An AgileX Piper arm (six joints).
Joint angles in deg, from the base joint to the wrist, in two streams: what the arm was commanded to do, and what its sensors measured. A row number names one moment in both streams.
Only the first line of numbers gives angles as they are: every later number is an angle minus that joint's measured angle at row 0.
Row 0, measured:
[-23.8, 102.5, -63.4, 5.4, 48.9, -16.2]
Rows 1 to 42, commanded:
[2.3, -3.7, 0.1, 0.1, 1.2, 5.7]
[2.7, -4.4, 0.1, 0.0, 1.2, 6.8]
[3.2, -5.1, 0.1, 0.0, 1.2, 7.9]
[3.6, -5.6, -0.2, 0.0, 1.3, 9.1]
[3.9, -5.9, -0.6, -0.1, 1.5, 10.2]
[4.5, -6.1, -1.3, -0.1, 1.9, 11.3]
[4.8, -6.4, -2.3, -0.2, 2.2, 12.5]
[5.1, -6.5, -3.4, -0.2, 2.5, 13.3]
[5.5, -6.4, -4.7, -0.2, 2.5, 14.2]
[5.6, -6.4, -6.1, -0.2, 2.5, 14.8]
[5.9, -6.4, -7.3, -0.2, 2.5, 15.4]
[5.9, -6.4, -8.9, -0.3, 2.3, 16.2]
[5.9, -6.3, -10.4, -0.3, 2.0, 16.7]
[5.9, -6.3, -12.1, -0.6, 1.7, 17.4]
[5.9, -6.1, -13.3, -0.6, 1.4, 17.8]
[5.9, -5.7, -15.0, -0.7, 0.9, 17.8]
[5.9, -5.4, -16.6, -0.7, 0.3, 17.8]
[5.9, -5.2, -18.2, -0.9, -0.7, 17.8]
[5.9, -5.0, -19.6, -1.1, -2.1, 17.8]
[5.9, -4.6, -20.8, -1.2, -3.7, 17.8]
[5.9, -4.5, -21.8, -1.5, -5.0, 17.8]
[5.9, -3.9, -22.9, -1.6, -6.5, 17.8]
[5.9, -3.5, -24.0, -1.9, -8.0, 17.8]
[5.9, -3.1, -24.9, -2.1, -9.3, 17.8]
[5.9, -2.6, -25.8, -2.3, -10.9, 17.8]
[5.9, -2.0, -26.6, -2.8, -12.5, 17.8]
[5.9, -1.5, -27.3, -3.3, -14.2, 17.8]
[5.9, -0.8, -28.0, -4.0, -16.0, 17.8]
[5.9, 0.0, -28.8, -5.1, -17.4, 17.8]
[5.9, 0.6, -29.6, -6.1, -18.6, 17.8]
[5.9, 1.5, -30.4, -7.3, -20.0, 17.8]
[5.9, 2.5, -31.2, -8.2, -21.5, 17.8]
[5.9, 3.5, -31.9, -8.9, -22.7, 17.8]
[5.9, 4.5, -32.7, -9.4, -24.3, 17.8]
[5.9, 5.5, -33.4, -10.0, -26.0, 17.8]
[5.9, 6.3, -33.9, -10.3, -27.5, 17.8]
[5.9, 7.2, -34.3, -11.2, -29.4, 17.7]
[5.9, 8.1, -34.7, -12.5, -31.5, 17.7]
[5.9, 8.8, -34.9, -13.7, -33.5, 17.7]
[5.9, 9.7, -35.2, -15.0, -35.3, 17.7]
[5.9, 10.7, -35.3, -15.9, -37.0, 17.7]
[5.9, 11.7, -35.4, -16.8, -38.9, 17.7]
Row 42, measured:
[5.8, 8.9, -34.4, -12.9, -30.9, 17.7]
